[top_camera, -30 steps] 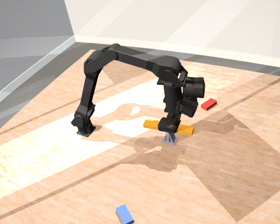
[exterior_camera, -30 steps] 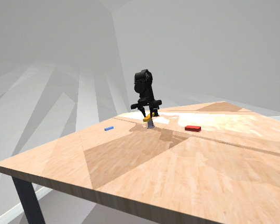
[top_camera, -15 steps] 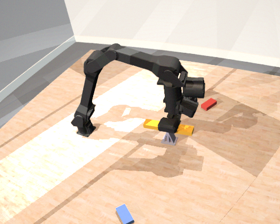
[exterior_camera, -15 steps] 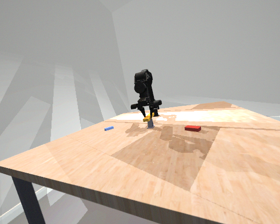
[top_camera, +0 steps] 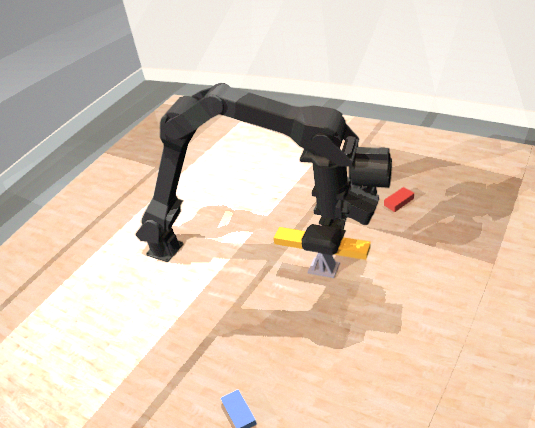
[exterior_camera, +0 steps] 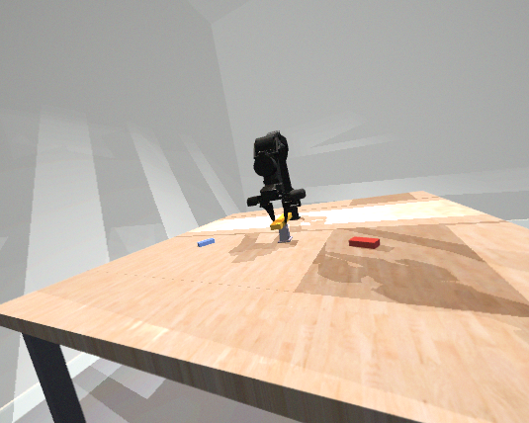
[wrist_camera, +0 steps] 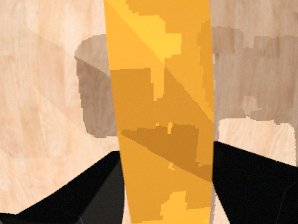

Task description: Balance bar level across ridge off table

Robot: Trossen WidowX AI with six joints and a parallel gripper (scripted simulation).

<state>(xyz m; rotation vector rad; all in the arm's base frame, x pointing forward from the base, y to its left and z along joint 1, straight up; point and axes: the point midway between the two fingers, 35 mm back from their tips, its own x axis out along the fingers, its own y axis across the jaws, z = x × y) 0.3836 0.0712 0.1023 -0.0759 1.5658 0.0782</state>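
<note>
The bar lies 30 mm behind my gripper tip. The rest, counted from my gripper tip: light blue block 30 mm behind, 350 mm to the right, 60 mm below; then red block 50 mm ahead, 240 mm to the left, 60 mm below.
</note>
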